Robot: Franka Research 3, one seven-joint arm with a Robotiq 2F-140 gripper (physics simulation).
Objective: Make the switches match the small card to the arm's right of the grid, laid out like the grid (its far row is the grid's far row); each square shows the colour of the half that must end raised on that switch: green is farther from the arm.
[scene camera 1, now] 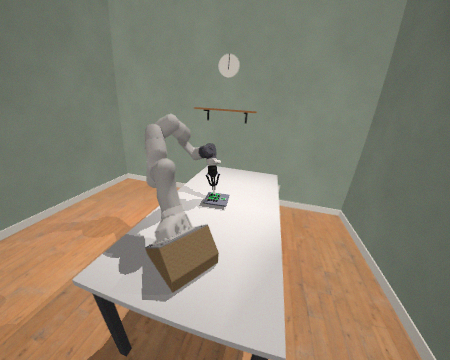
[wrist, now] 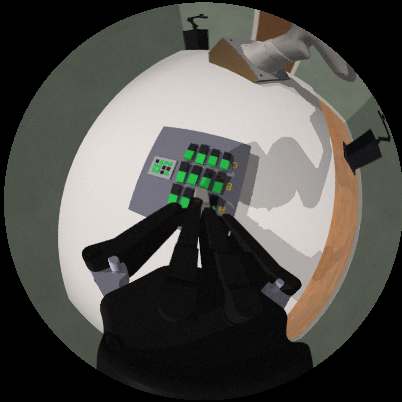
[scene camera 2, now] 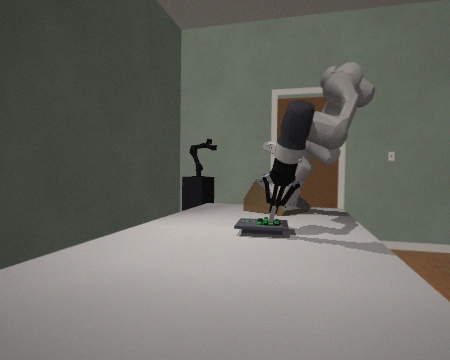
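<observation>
The dark grey switch panel (scene camera 1: 223, 203) (scene camera 2: 260, 228) (wrist: 142, 195) carries three rows of four switches, with green and black halves. In the wrist view, row C's first switch (wrist: 191, 152) and row B's first switch (wrist: 182, 173) show green on the half nearer the fingers. The small card (wrist: 162, 167), beside the grid, has mostly green squares and several black ones. My gripper (scene camera 1: 214, 190) (scene camera 2: 272, 218) (wrist: 198, 195) is shut and empty, its tips down at row A. They hide the third switch there and partly cover the fourth switch (wrist: 215, 204). Contact cannot be told.
The panel rests on the white table (scene camera 1: 250, 240) (scene camera 2: 200, 280) (wrist: 115, 135). The arm's brown wedge-shaped base (scene camera 1: 187, 260) (scene camera 2: 255, 197) (wrist: 232, 62) stands at the table's other end. Yellow row letters (wrist: 229, 186) run along the grid's side. The arm's shadow falls beside the panel.
</observation>
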